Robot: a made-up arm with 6 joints. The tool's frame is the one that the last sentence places. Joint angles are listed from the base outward.
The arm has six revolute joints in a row. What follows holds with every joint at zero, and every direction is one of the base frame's. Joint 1 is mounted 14.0 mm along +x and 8.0 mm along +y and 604.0 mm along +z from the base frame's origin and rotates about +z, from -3.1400 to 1.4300 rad. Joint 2 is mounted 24.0 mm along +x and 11.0 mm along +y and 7.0 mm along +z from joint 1 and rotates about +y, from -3.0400 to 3.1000 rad. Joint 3 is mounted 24.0 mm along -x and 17.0 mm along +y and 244.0 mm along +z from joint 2 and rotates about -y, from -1.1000 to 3.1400 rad. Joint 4 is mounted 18.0 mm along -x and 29.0 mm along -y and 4.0 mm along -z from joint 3 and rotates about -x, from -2.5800 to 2.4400 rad. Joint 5 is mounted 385.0 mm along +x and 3.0 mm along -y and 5.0 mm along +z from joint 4 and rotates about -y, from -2.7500 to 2.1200 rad. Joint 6 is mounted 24.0 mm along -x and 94.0 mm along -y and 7.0 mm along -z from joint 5 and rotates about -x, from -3.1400 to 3.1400 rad. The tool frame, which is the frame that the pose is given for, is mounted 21.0 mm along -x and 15.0 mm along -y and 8.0 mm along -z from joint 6; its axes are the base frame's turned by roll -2.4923, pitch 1.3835 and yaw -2.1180 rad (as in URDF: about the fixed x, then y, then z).
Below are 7 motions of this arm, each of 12 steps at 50 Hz.
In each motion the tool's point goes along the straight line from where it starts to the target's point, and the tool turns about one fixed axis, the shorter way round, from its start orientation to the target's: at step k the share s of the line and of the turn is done. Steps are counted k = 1, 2, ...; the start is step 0. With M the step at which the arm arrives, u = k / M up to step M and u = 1 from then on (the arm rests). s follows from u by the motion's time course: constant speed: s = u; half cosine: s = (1 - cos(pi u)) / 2; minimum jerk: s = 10 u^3 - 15 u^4 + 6 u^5.
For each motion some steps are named. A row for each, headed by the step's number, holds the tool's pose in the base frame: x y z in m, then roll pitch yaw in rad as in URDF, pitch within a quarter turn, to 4 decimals.
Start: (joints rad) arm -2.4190 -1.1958 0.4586 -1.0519 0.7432 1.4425
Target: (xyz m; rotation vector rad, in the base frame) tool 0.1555 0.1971 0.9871 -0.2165 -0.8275 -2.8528
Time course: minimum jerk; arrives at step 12
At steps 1, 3, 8, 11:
1: 0.0900 0.1234 1.0149 0.4037 0.0177 -2.8941
3: 0.0964 0.1307 1.0122 0.4173 -0.0031 -2.9056
8: 0.1417 0.1816 0.9930 0.5196 -0.1436 -2.9936
11: 0.1552 0.1967 0.9872 0.5529 -0.1836 -3.0230

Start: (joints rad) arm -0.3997 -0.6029 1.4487 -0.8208 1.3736 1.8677
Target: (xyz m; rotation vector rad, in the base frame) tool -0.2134 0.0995 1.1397 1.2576 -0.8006 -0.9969
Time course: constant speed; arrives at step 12
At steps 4, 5, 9, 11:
4: -0.1982 0.0656 1.1499 1.3605 0.0751 -1.0928
5: -0.2001 0.0699 1.1486 1.3670 0.0705 -1.1038
9: -0.2077 0.0868 1.1435 1.3933 0.0529 -1.1479
11: -0.2115 0.0953 1.1410 1.4068 0.0445 -1.1701

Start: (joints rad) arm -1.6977 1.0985 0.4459 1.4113 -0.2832 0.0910
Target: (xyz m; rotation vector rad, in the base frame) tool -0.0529 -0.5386 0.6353 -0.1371 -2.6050 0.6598
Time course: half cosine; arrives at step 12
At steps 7, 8, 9, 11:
7: -0.0592 -0.5376 0.6351 -2.6063 -0.3706 2.8667
8: -0.0572 -0.5379 0.6352 -2.6038 -0.3832 2.8844
9: -0.0554 -0.5382 0.6352 -2.6019 -0.3941 2.8996
11: -0.0532 -0.5386 0.6353 -2.5998 -0.4076 2.9187

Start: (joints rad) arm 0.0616 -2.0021 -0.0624 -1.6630 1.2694 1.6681
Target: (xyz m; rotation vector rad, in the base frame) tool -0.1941 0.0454 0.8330 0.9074 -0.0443 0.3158
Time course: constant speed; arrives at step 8
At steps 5, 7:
5: -0.1977 0.0428 0.8381 0.8822 -0.1413 0.2240
7: -0.1953 0.0445 0.8347 0.8893 -0.1612 0.2462

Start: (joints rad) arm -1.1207 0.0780 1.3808 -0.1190 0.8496 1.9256
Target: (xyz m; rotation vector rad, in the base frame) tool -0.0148 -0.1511 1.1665 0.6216 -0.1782 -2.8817
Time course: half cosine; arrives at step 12
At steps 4, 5, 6, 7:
4: -0.0120 -0.1600 1.1648 0.1494 0.3927 -2.9570
5: -0.0125 -0.1586 1.1651 0.1528 0.3950 -2.9500
6: -0.0129 -0.1570 1.1654 0.1564 0.3975 -2.9425
7: -0.0134 -0.1555 1.1656 0.1601 0.4000 -2.9350

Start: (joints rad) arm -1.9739 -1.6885 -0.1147 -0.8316 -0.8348 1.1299
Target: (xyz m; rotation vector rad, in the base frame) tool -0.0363 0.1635 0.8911 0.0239 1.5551 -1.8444
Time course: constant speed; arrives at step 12
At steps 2, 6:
2: -0.0236 0.1895 0.8967 -1.2209 0.3014 -2.5874
6: -0.0287 0.1791 0.8945 -1.2368 0.3641 -2.5730

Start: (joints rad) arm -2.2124 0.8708 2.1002 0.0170 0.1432 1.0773
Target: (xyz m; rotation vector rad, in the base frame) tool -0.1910 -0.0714 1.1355 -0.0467 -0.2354 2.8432
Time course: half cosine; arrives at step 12
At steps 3, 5, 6, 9, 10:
3: -0.2480 -0.1543 1.0964 -0.5129 0.1346 2.8048
5: -0.2330 -0.1325 1.1067 -0.4209 0.1032 2.8214
6: -0.2244 -0.1200 1.1126 -0.3682 0.0844 2.8296
9: -0.2008 -0.0856 1.1288 -0.2253 0.0312 2.8467
10: -0.1955 -0.0779 1.1324 -0.1934 0.0189 2.8495

